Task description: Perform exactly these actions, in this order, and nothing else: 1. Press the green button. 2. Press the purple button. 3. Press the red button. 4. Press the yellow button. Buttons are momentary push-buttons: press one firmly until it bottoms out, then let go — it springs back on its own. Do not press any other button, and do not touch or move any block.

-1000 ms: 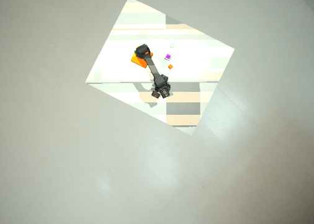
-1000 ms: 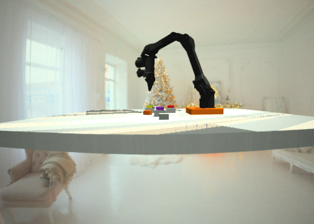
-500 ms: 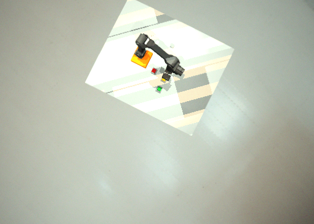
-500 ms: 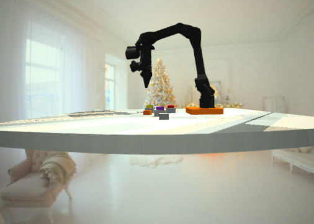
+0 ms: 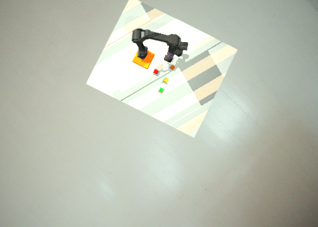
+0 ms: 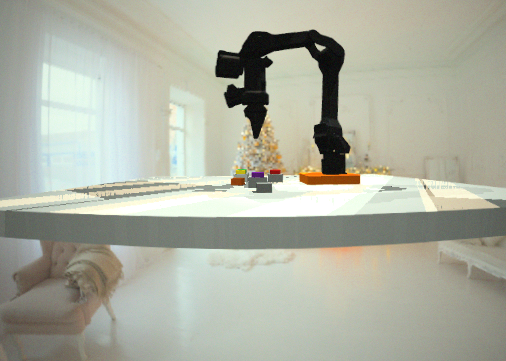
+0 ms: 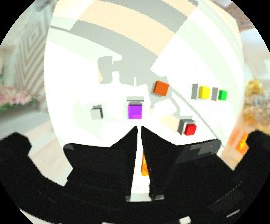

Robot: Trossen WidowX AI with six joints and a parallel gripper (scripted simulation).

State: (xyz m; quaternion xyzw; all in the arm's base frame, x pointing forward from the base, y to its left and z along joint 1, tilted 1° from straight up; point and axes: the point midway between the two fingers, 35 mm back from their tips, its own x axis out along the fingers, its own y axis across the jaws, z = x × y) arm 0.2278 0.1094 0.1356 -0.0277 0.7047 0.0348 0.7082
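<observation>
Right now my gripper tip is 9 cm above the purple button. Round my gripper tip: grey block (12 cm below, 11 cm to the left, 3 cm behind); then red button (17 cm to the right, 10 cm below, 5 cm behind); then orange block (12 cm below, 6 cm to the right, 6 cm ahead).
</observation>
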